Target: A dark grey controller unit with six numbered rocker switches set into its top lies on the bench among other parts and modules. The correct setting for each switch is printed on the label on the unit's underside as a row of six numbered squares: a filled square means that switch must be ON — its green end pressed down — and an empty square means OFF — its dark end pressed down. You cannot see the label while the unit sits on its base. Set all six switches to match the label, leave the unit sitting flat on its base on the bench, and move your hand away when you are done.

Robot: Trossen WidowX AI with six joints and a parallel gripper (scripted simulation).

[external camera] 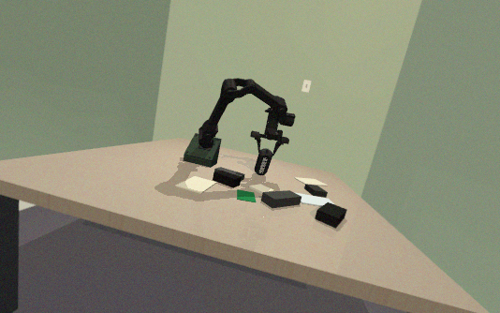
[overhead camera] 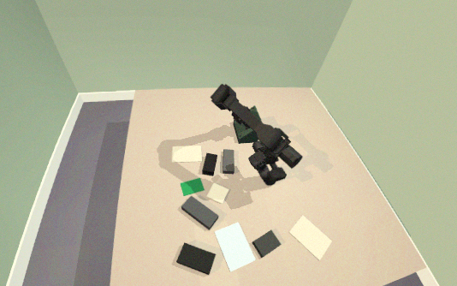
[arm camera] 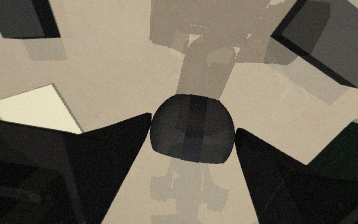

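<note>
Now: gripper tip 19 cm to the left of the cream tile, 12 cm above it and 2 cm short of it. Round my gripper tip: grey module (14 cm behind, 11 cm to the right, 11 cm below); then black block (21 cm to the right, 13 cm behind, 11 cm below); then grey block (28 cm to the right, 11 cm below, 10 cm ahead).
</note>
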